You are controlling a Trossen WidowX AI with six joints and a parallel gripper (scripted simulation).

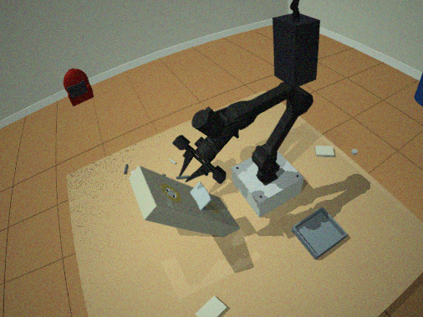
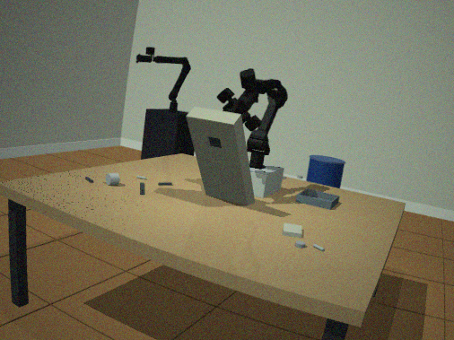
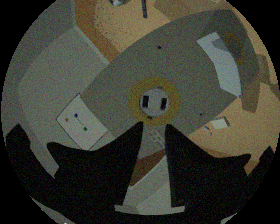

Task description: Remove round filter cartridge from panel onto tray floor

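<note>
Right now the round filter cartridge is 6 cm ahead of my gripper tip and 5 cm below it. From my gripper tip the other things lie so: tray: 36 cm behind, 29 cm to the left, 29 cm below; then grey service panel: 12 cm below, 2 cm ahead.
</note>
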